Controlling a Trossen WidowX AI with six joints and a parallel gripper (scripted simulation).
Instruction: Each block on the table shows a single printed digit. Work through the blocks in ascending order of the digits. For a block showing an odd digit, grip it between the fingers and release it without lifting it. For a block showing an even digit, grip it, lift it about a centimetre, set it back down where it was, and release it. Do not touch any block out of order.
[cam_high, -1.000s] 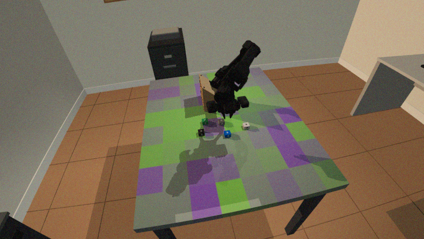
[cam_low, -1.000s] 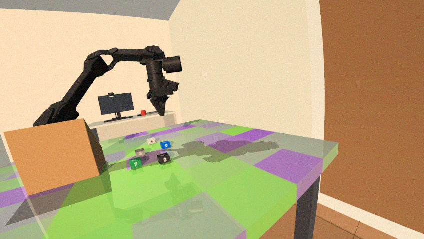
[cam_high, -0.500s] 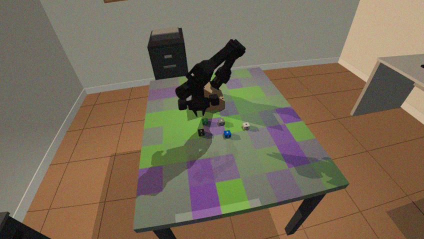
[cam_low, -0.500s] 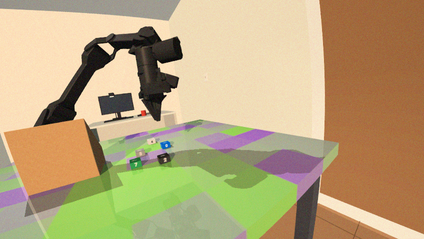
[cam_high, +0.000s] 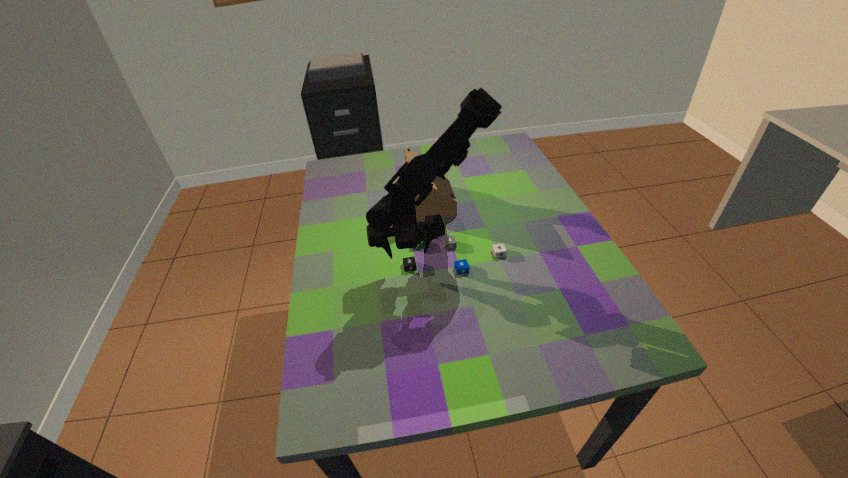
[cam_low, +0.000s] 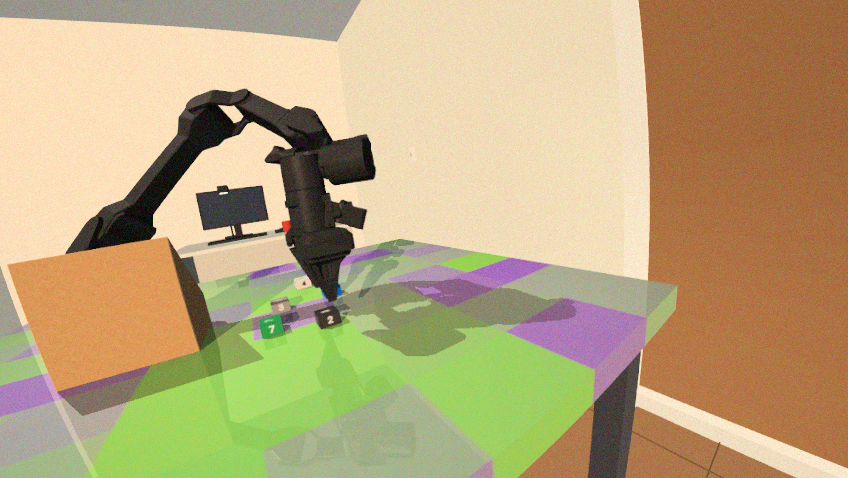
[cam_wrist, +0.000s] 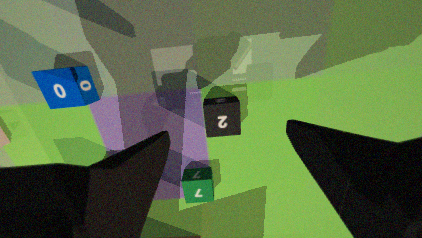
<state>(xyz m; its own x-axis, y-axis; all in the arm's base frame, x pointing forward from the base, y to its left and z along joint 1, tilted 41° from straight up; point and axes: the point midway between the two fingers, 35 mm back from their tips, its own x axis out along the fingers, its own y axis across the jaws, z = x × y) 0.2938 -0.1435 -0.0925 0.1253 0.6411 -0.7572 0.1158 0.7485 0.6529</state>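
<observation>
Right now my gripper tip is 40 mm above the black block. The rest, counted from my gripper tip: grey block (130 mm to the left, 50 mm behind, 40 mm below); blue block (130 mm to the left, 50 mm ahead, 40 mm below); green block (80 mm behind, 40 mm to the left, 40 mm below).
</observation>
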